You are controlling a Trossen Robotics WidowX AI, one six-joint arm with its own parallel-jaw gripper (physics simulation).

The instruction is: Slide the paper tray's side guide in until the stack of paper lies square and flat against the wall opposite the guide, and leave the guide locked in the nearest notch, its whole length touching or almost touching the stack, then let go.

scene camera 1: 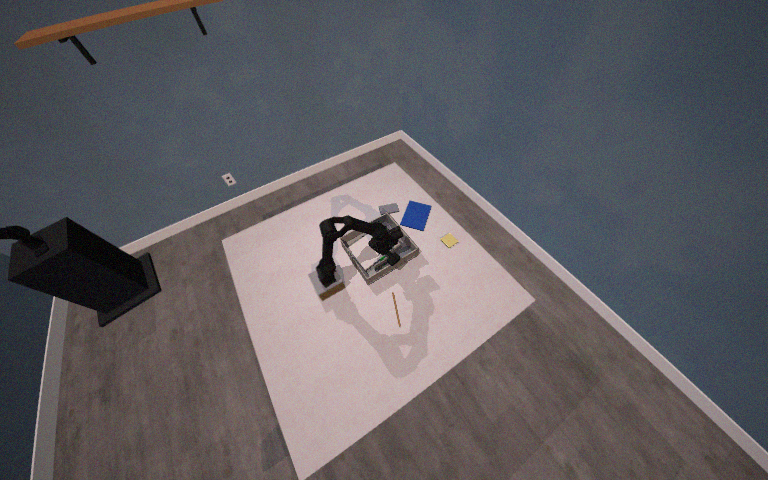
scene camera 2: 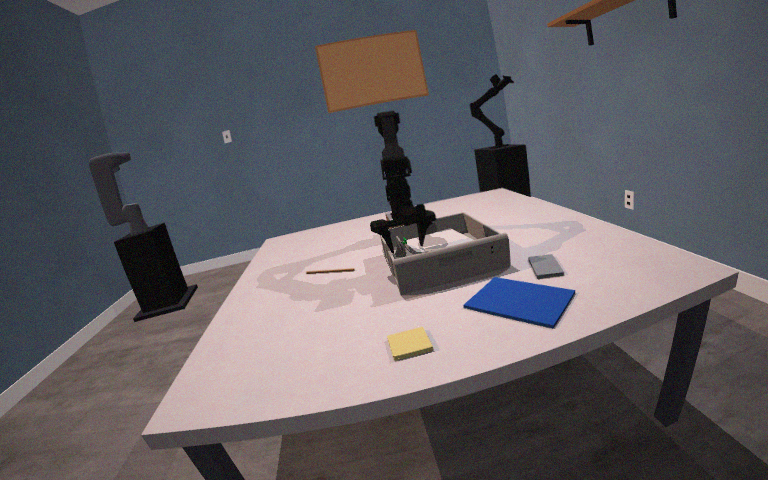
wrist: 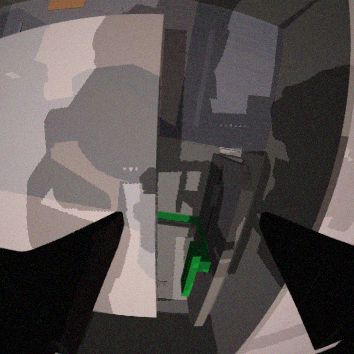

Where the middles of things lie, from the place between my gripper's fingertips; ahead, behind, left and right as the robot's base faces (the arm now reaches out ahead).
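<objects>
You'd find my hand 20 mm past the side guide [wrist: 228, 191] and 10 mm above it. There's a white paper stack [scene camera 2: 448, 237] that's 110 mm to the left of my hand and 20 mm below it. The blue book [scene camera 2: 542, 305] is 370 mm ahead of my hand, 130 mm to the left of it and 50 mm below it, while the yellow sticky pad [scene camera 2: 413, 342] is 380 mm ahead of my hand, 140 mm to the right of it and 50 mm below it.
</objects>
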